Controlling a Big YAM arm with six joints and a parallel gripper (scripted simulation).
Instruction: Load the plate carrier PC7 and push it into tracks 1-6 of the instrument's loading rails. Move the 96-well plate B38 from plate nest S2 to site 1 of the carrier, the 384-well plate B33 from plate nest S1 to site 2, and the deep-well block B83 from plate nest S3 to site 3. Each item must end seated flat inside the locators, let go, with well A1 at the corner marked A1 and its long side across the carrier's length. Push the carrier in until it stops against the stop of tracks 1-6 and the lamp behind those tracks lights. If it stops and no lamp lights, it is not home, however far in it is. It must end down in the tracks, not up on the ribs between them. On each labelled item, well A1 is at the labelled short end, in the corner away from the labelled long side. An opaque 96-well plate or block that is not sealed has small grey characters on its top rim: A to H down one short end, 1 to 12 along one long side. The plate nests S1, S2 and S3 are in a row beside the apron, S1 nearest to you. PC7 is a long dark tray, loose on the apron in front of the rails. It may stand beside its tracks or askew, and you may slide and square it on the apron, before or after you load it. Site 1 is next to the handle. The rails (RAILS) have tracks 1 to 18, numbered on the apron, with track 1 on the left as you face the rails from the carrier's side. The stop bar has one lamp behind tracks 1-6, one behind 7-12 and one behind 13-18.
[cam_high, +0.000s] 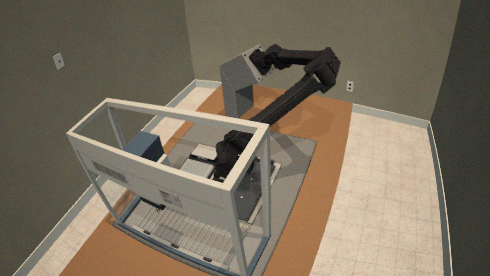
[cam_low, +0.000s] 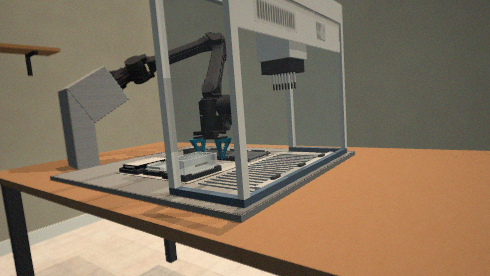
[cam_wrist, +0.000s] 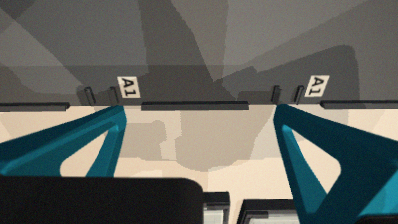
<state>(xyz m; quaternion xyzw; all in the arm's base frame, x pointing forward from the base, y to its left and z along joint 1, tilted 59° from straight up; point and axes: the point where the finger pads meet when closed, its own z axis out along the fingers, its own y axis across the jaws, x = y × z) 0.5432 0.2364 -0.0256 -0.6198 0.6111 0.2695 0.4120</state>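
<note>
The deep-well block B83 is 11 cm ahead of my hand, 17 cm to the right of it and 1 cm above it. Also, from my hand: plate nest S3 (11 cm ahead, 17 cm to the right, 1 cm below); then carrier PC7 (1 cm behind, 8 cm to the left); then white 96-well plate (17 cm to the right).
</note>
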